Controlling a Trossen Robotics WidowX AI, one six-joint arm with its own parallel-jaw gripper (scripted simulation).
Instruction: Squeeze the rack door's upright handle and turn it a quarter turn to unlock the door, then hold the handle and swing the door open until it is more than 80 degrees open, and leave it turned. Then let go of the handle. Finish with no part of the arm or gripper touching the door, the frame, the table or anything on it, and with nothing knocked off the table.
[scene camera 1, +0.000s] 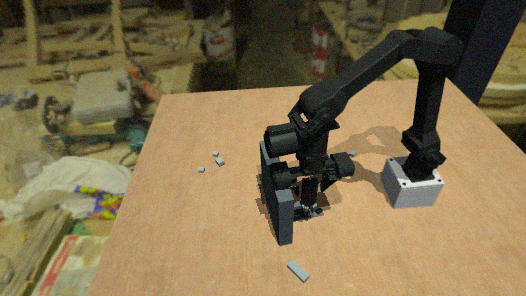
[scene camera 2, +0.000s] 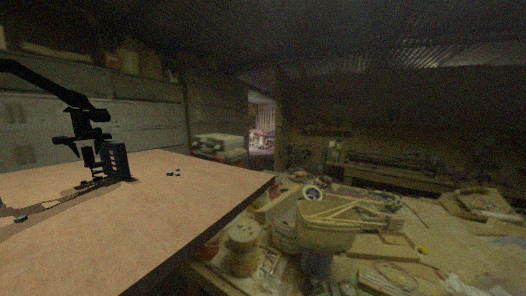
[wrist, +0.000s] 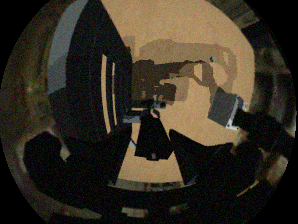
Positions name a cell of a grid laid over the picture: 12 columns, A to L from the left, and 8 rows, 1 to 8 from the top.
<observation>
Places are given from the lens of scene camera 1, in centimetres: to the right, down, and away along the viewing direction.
my gripper (scene camera 1: H6): 12, 11, 74
rack (scene camera 1: G6): 4, 14, 66
</observation>
